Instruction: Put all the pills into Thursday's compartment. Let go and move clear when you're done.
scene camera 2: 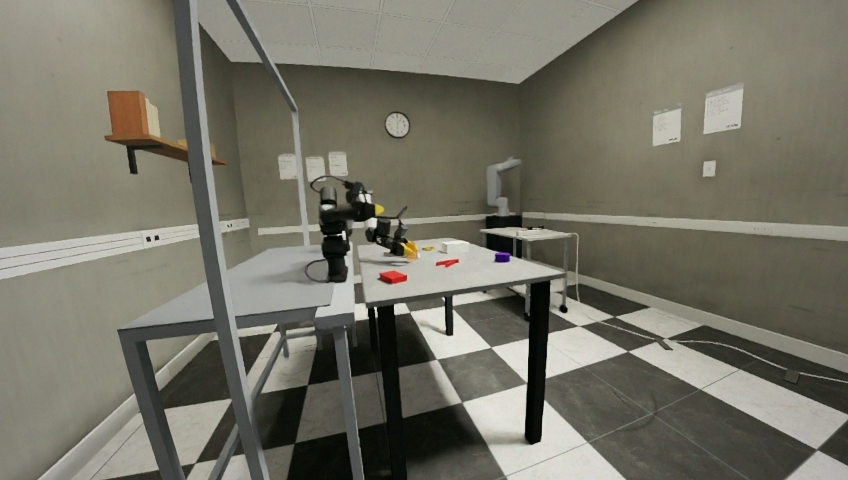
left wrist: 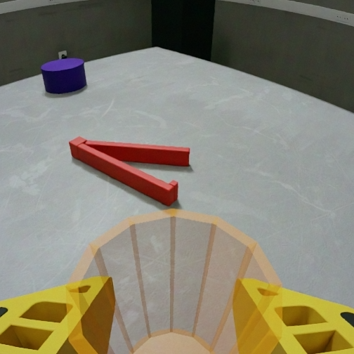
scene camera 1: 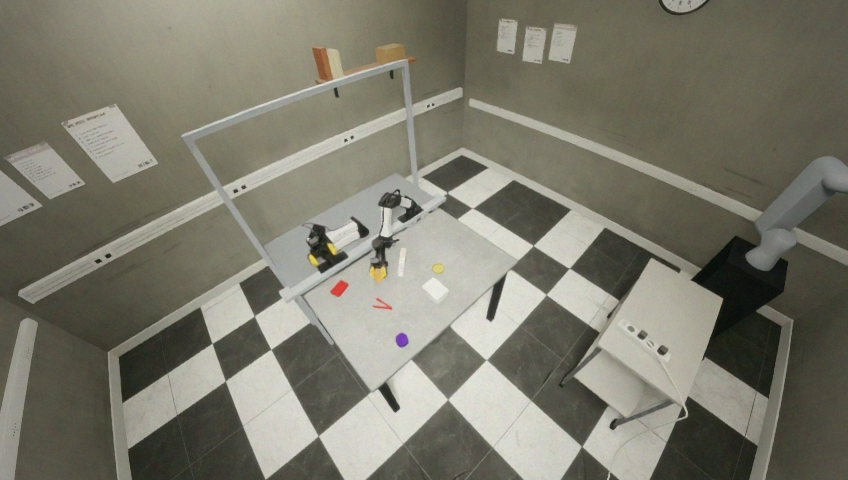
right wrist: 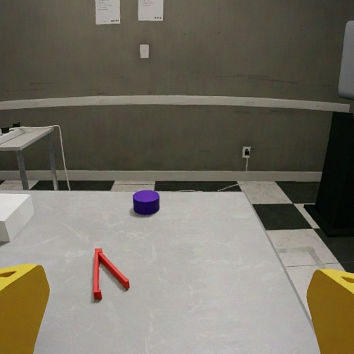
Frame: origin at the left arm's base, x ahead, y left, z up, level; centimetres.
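Seen in the pictures: left gripper, fingertip midpoint: [scene camera 2: 415, 251] [scene camera 1: 377, 278]; right gripper, fingertip midpoint: [scene camera 2: 382, 209] [scene camera 1: 326, 259]; left arm's base, origin of the base link: [scene camera 1: 410, 214]; right arm's base, origin of the base link: [scene camera 2: 338, 275] [scene camera 1: 332, 262].
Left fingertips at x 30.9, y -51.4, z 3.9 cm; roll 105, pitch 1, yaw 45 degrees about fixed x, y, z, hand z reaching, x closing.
Offsets run from my left fingertips to a thing's top centre.
The long white pill organizer @[dx -2.0, dy +19.9, dz -0.2 cm] [scene camera 1: 402, 261] lies on the table beside the left gripper in scene camera 1; its compartments and any pills in them are too small to tell apart. My left gripper [scene camera 1: 378, 274] [scene camera 2: 410, 250] [left wrist: 173, 290] is shut on the translucent orange pill bottle [left wrist: 173, 245], low over the table. The bottle's open rim points away from the wrist, and no pills show inside it. My right gripper [scene camera 1: 321, 255] [scene camera 2: 379, 209] [right wrist: 178, 284] is open and empty, back near its base. The organizer does not show in the wrist views.
A red V-shaped piece @[dx +13.1, dy -8.2, dz -4.1 cm] [scene camera 1: 382, 304] [scene camera 2: 447, 262] [left wrist: 125, 172] [right wrist: 97, 275] lies ahead of the left gripper. A purple round piece @[dx +36.1, dy -12.6, dz -2.3 cm] [scene camera 1: 401, 339] [left wrist: 64, 76] [right wrist: 146, 202], a red block @[dx -13.4, dy -19.0, dz -3.7 cm] [scene camera 1: 339, 288] [scene camera 2: 393, 277], a white box @[dx +27.1, dy +19.1, dz -0.7 cm] [scene camera 1: 435, 289] [scene camera 2: 455, 246] and a yellow disc @[dx +16.2, dy +32.1, dz -4.5 cm] [scene camera 1: 437, 268] are on the table.
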